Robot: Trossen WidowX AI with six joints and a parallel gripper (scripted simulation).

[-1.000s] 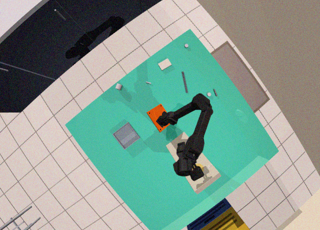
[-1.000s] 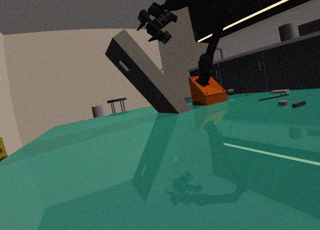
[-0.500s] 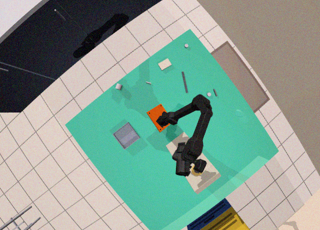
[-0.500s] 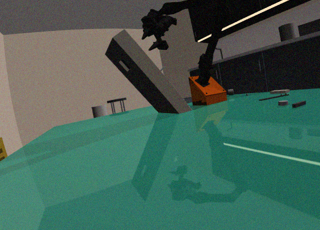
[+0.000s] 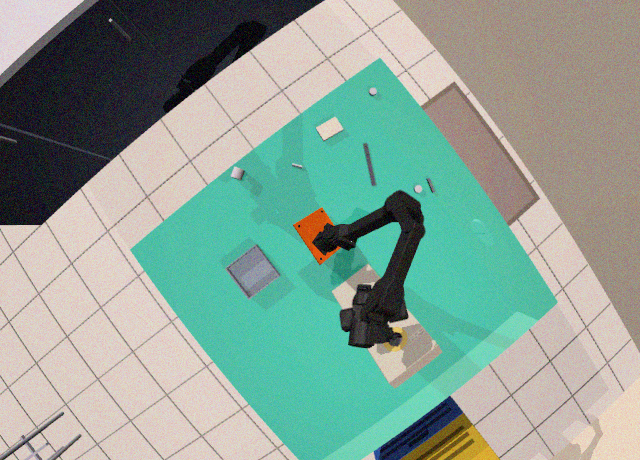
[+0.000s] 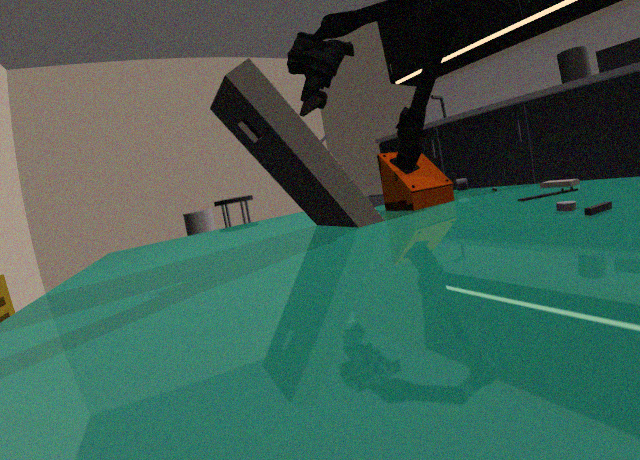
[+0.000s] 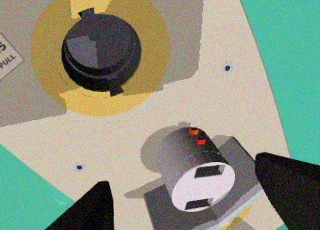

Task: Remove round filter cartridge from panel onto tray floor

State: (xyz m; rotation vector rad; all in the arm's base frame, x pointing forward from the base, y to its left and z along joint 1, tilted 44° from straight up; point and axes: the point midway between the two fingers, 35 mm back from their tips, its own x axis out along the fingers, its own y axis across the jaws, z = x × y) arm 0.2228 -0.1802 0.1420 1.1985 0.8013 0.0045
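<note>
My gripper tip is 7 cm above the round grey filter cartridge and 1 cm short of it. The rest, counted from my gripper tip: beige block: 57 cm behind, 36 cm to the left, 27 cm below; then grey service panel: 9 cm below, 5 cm ahead; then grey square tray: 38 cm behind, 27 cm below, 24 cm to the right.
</note>
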